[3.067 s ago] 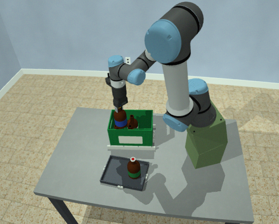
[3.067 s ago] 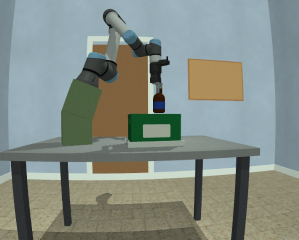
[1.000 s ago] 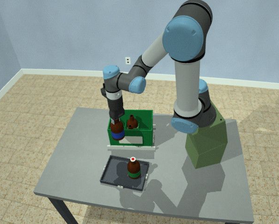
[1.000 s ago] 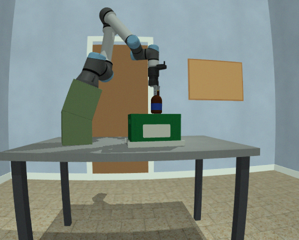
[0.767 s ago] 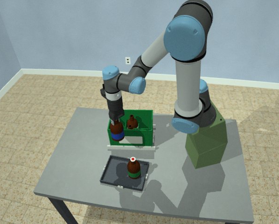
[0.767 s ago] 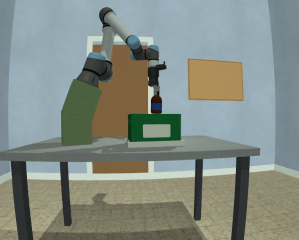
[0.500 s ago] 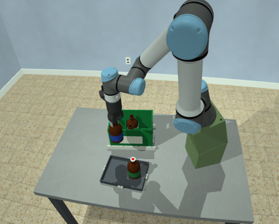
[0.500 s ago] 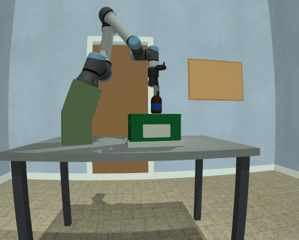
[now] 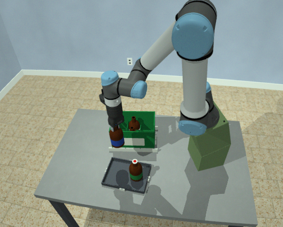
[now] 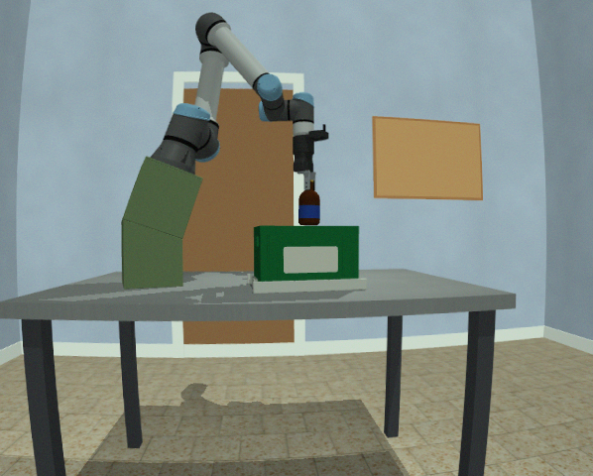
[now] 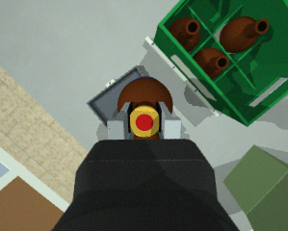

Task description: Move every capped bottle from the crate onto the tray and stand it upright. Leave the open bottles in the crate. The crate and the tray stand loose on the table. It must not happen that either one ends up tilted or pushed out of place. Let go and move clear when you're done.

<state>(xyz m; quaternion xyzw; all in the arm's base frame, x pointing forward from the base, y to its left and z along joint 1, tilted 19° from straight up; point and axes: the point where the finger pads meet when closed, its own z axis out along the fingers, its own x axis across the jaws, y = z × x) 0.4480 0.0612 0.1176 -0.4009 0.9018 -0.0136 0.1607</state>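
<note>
My hand is 31 cm above the dark grey tray, 9 cm to the right of it and 5 cm past it. From my hand the other things lie so: green crate (24 cm below, 20 cm to the right, 5 cm behind).
</note>
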